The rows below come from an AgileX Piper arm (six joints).
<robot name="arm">
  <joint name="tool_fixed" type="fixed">
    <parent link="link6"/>
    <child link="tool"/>
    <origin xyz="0 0 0" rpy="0 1.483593 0"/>
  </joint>
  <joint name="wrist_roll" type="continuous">
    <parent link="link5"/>
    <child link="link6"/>
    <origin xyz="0.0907 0 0.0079" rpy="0 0 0"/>
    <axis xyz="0.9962 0 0.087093"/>
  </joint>
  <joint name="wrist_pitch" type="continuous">
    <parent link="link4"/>
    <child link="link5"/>
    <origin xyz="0 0 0" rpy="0 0 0"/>
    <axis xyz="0 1 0"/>
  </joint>
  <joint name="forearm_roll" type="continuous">
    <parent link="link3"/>
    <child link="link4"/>
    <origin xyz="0.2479 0 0.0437" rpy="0 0 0"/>
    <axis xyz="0.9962 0 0.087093"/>
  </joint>
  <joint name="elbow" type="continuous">
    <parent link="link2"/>
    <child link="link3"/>
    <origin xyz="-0.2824 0 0.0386" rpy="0 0 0"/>
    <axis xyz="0 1 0"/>
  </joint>
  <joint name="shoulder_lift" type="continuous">
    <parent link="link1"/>
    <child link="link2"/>
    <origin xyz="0 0 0" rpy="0 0 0"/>
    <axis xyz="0 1 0"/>
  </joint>
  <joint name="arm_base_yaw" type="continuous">
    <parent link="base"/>
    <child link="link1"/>
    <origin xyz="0 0 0.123" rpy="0 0 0"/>
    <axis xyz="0 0 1"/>
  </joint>
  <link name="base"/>
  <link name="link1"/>
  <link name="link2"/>
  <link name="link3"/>
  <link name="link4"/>
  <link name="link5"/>
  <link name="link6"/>
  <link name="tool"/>
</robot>
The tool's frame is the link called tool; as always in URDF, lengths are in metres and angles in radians. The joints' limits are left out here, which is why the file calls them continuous.
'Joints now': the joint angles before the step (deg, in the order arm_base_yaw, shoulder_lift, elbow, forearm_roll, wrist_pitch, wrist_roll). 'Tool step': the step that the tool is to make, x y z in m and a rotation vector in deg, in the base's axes. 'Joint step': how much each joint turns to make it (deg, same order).
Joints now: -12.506 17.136 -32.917 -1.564 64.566 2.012
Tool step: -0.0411 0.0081 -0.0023 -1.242 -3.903 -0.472
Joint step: 0.033 -11.115 -0.942 -0.568 7.983 0.029
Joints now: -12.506 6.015 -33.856 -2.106 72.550 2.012
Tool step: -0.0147 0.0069 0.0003 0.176 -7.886 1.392
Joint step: -0.008 -6.059 0.009 2.344 -1.612 -0.007
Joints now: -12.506 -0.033 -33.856 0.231 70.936 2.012
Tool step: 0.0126 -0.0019 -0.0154 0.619 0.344 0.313
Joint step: -0.002 -0.004 4.499 0.604 -4.026 0.028
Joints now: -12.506 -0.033 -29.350 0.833 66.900 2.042
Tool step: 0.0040 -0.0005 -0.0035 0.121 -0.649 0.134
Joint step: 0.014 0.007 1.265 0.276 -1.880 0.014
